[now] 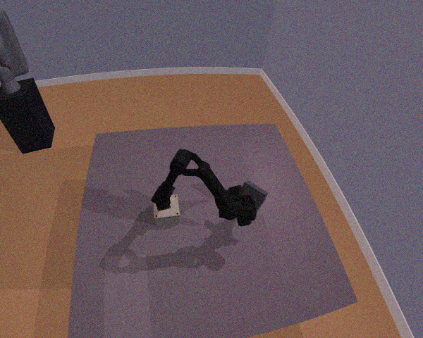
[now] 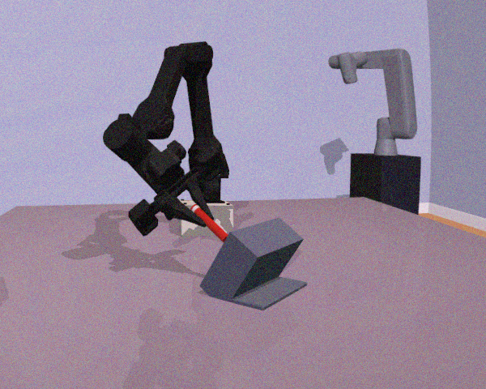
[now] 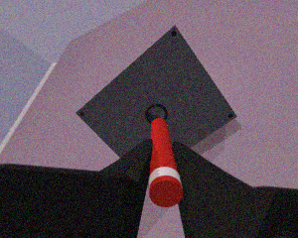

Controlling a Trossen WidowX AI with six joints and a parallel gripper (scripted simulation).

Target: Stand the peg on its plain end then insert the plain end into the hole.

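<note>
Now: the grey sloped panel 7 cm ahead of my gripper tip, 5 cm to the left of it and 5 cm below it. Also, from my gripper tip: red peg 1 cm to the right, 1 cm behind, 1 cm above; flat grey foot plate 10 cm below, 9 cm ahead, 6 cm to the left.
</note>
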